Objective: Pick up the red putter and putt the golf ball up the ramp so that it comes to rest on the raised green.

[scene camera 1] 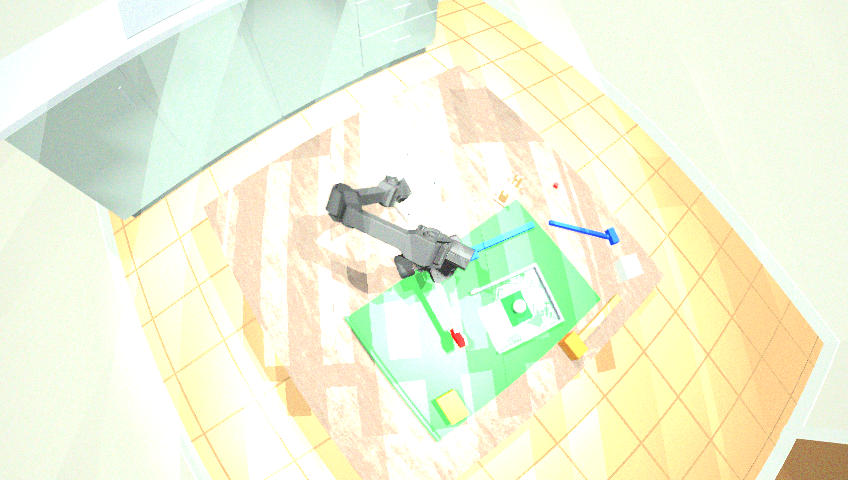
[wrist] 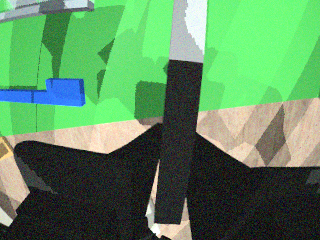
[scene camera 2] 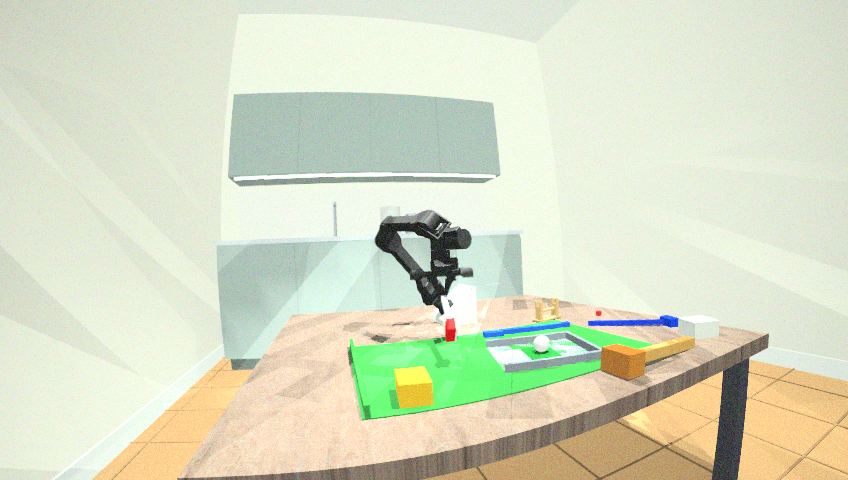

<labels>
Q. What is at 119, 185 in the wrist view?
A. My gripper.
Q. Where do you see a white block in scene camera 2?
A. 698, 326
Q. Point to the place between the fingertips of my gripper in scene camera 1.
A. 427, 265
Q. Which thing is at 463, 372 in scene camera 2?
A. A green mat.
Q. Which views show the orange mallet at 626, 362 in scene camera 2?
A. Scene camera 1 and scene camera 2 only.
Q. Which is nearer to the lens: the orange mallet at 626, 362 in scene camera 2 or the yellow block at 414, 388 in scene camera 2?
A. The yellow block.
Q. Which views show my gripper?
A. Scene camera 1, the wrist view and scene camera 2: all of them.
</labels>
